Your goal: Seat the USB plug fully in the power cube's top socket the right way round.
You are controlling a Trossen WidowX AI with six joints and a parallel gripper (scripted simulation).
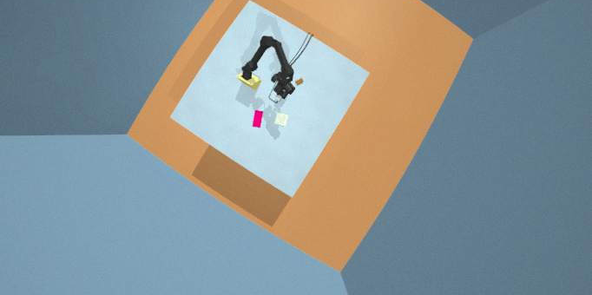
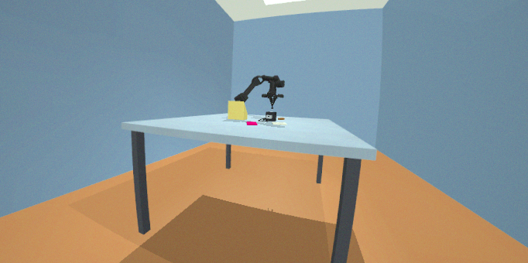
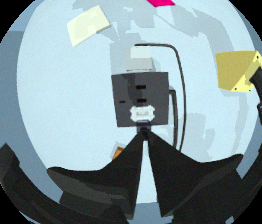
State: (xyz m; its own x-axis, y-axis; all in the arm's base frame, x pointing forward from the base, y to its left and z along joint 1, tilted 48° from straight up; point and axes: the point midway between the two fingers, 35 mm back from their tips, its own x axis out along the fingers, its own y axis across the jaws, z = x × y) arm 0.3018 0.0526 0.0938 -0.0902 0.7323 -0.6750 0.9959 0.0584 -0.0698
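Right now the USB plug is 2 cm below my gripper tip. The rest, counted from my gripper tip: USB socket (6 cm below); then cream pad (12 cm ahead, 21 cm to the right, 13 cm below); then small block (5 cm ahead, 15 cm to the left, 12 cm below).
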